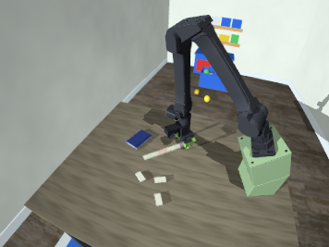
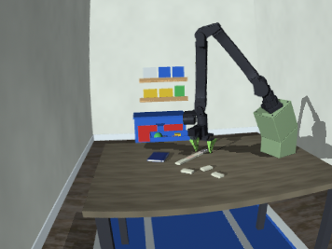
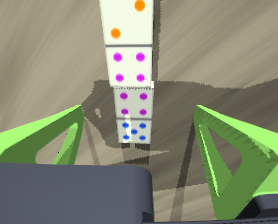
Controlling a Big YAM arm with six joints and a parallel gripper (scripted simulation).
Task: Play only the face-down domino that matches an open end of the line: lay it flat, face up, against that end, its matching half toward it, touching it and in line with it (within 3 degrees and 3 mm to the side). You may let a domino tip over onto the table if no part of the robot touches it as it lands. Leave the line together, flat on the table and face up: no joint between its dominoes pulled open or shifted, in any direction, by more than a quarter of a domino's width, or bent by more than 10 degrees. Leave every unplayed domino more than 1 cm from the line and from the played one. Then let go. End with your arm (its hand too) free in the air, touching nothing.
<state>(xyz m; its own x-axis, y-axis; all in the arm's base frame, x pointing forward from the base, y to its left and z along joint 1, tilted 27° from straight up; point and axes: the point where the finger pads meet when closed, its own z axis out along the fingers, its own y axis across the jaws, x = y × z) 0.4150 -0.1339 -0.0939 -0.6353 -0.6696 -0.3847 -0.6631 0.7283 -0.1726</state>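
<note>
The domino is 10 mm below my hand.
</note>
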